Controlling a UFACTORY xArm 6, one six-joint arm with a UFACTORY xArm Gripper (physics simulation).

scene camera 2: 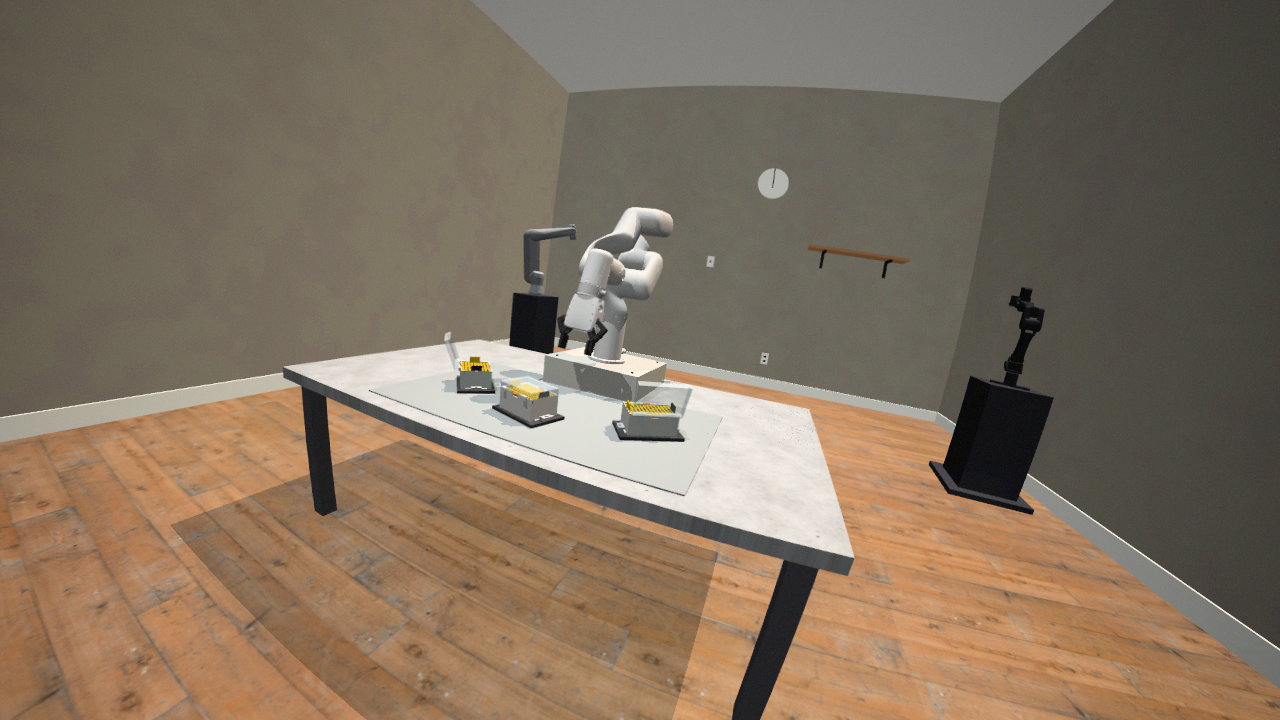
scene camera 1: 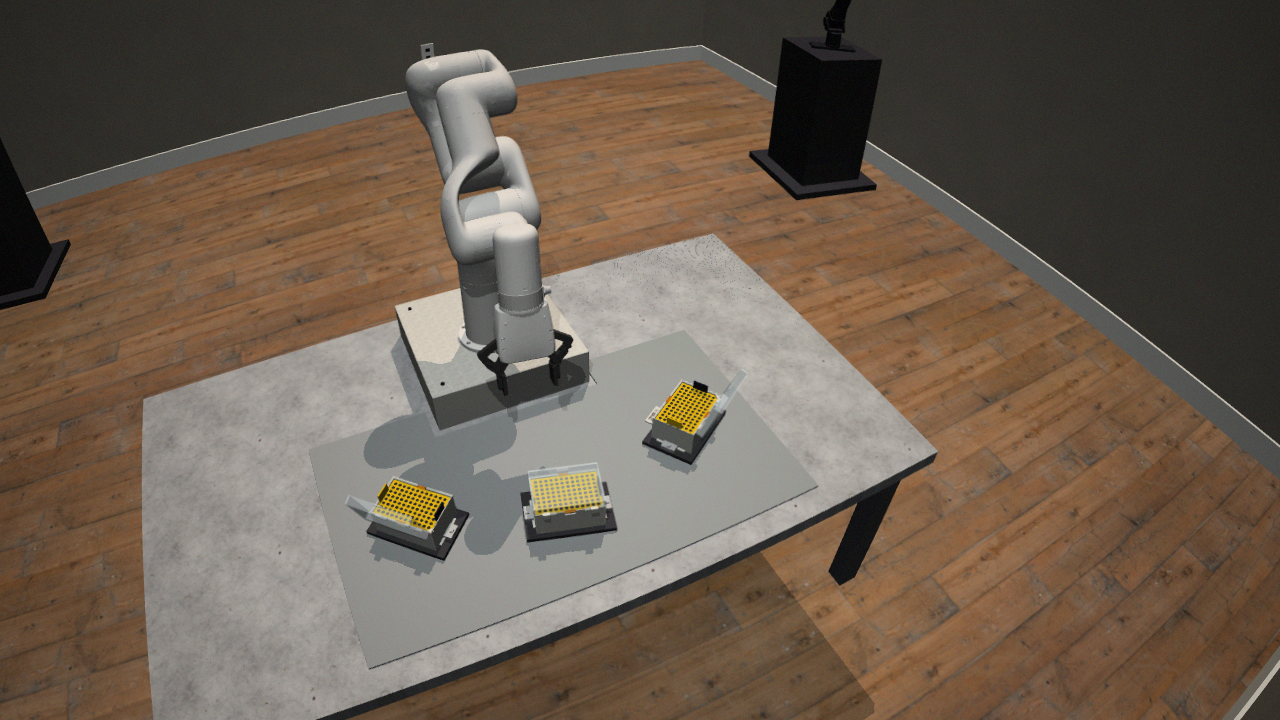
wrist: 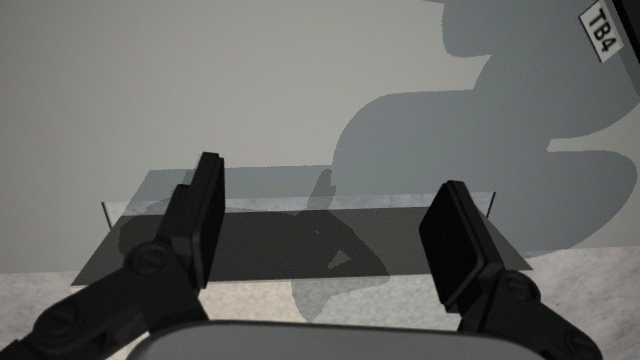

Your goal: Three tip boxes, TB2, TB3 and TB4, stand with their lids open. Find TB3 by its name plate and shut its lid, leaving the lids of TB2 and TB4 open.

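Frame: origin at the arm's base, x right, y ahead, z up, level; millimetres.
Seen in the pictures: gripper, fingertip midpoint: [scene camera 2: 574,351] [scene camera 1: 529,387] [wrist: 331,193]; arm's base, link origin: [scene camera 2: 606,359] [scene camera 1: 488,334].
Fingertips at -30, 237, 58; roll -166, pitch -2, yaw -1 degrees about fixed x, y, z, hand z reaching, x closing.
Note:
Offsets run from my fingertips to a thing's middle, as dx, dy, dz. "spot": to the spot under its first point. Level surfaces: height alone.
The left box {+246, +123, -106} [scene camera 1: 411,508] [scene camera 2: 474,380] and the right box {-275, +56, -106} [scene camera 1: 684,425] [scene camera 2: 650,423] have their clear lids raised, leaning outward. The middle box {-11, +174, -100} [scene camera 1: 568,519] [scene camera 2: 528,406] has its clear lid {spot: -4, +198, -62} [scene camera 1: 565,491] [scene camera 2: 528,385] lying low over the yellow rack; whether it is fully seated is unclear. A plate reading TB4 {spot: +211, +79, -137} [wrist: 601,31] lies beside a dark box edge at the wrist view's top right. The plates reading TB2 and TB3 are not readable. My gripper [scene camera 1: 529,386] [scene camera 2: 577,347] [wrist: 331,193] is open and empty, raised near the robot's base block, behind and apart from the boxes.
The base block [scene camera 1: 474,407] [wrist: 300,245] stands close behind and below the gripper. The boxes stand on a grey mat {dz -139} [scene camera 1: 447,608] [scene camera 2: 662,465] on the table {dz -142} [scene camera 1: 223,537]. Pedestals [scene camera 1: 823,116] [scene camera 2: 998,438] stand away from the table. The arm's shadow falls across the mat.

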